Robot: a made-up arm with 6 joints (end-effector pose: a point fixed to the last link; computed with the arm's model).
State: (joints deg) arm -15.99 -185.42 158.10 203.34 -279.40 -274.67
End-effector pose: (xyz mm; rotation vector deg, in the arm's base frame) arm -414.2 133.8 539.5 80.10 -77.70 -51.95
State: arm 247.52 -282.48 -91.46 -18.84 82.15 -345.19
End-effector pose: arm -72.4 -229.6 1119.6 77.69 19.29 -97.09
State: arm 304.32 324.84 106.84 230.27 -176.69 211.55
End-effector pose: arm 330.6 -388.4 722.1 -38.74 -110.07 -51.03
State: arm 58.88 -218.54 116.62 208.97 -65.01 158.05
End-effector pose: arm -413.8 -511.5 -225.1 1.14 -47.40 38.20
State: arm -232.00 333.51 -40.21 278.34 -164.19 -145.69
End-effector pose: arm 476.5 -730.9 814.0 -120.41 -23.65 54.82
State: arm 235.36 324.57 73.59 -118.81 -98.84 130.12
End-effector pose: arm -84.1 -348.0 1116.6 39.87 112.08 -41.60
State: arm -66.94 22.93 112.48 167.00 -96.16 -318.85
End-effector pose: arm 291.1 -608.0 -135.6 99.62 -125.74 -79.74
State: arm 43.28 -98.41 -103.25 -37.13 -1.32 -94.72
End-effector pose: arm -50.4 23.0 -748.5 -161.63 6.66 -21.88
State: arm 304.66 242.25 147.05 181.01 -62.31 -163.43
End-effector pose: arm 142.4 -115.6 745.8 54.31 75.42 -28.96
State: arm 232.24 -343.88 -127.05 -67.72 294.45 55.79
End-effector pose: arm 537.6 487.5 193.3 128.38 29.03 66.16
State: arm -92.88 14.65 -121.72 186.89 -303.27 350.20
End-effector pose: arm 78.2 741.1 206.1 -124.16 115.87 22.39
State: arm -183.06 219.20 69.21 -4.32 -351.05 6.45
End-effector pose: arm 1120.0 -108.9 201.1 93.33 -3.37 153.41
